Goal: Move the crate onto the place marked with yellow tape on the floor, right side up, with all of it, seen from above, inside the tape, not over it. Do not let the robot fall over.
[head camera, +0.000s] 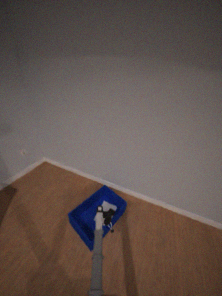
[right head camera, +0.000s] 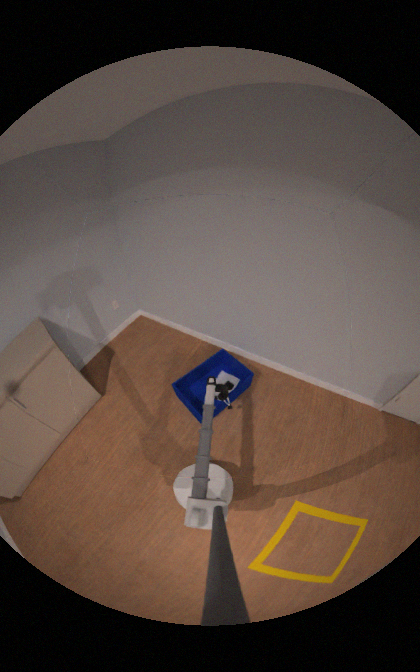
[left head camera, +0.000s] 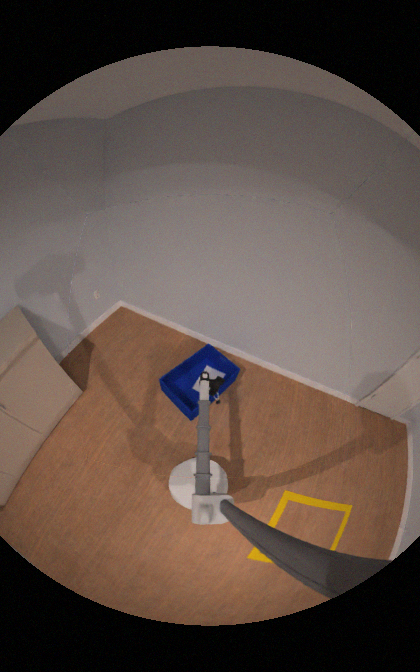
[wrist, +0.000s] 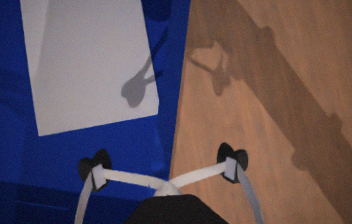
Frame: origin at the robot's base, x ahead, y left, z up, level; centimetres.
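Where they show: gripper, fingertip midpoint: (head camera: 106, 227).
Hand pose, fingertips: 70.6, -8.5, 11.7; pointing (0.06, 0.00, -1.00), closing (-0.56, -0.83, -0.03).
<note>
Things, the pixels of their centre, and the offset from my fingertips, as dx, dy, dz. "spot": a spot on its surface instead.
- blue open-topped crate, body centre: (wrist: 25, 84) (head camera: 99, 212) +18.3, +9.4, -3.4
- whitish patch, surface spot: (wrist: 95, 65) spot: +18.1, +1.5, -11.6
The blue open-topped crate (head camera: 82, 215) (left head camera: 180, 382) (right head camera: 195, 385) (wrist: 65, 155) stands upright on the floor near the back wall's baseboard, turned at an angle to the arm. A whitish patch (left head camera: 215, 372) (right head camera: 229, 377) (wrist: 95, 65) shows inside it. My gripper (wrist: 164, 159) is open and empty. In the wrist view one fingertip is over the crate's inside and the other over the floor, with the crate's side wall running between them; its height above the rim is hard to tell. The yellow tape outline (left head camera: 318, 501) (right head camera: 278, 534) lies on the floor to the right of my base, away from the crate.
My round white base (left head camera: 180, 482) (right head camera: 184, 487) stands between the crate and the tape's side of the room. A beige cabinet (left head camera: 35, 400) (right head camera: 45, 400) stands at the left. Another pale piece (left head camera: 395, 390) is at the right wall. The dark mast hides part of the tape in the left head view.
</note>
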